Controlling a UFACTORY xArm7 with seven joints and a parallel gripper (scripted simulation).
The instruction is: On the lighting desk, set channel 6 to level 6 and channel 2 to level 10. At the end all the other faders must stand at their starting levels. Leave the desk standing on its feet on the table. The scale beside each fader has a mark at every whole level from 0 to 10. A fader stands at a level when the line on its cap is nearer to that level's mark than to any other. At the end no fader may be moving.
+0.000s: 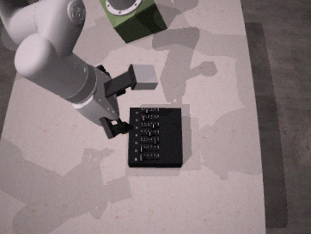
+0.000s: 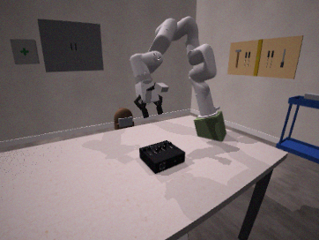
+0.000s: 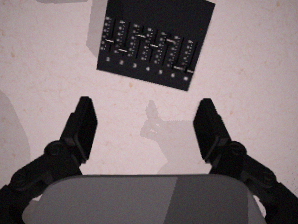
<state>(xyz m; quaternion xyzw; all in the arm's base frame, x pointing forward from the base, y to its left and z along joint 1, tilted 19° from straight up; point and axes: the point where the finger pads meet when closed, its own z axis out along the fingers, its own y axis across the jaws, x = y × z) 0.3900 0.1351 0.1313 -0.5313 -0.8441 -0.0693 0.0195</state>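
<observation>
Right now my hand is 5 cm past the channel 2 fader cap, 4 cm to the right of it and 15 cm above it. From my hand the other things lie so: channel 3 fader cap 3 cm behind, 7 cm to the left, 15 cm below; channel 6 fader cap 4 cm ahead, 5 cm to the left, 15 cm below; channel 4 fader cap 1 cm behind, 6 cm to the left, 15 cm below.
</observation>
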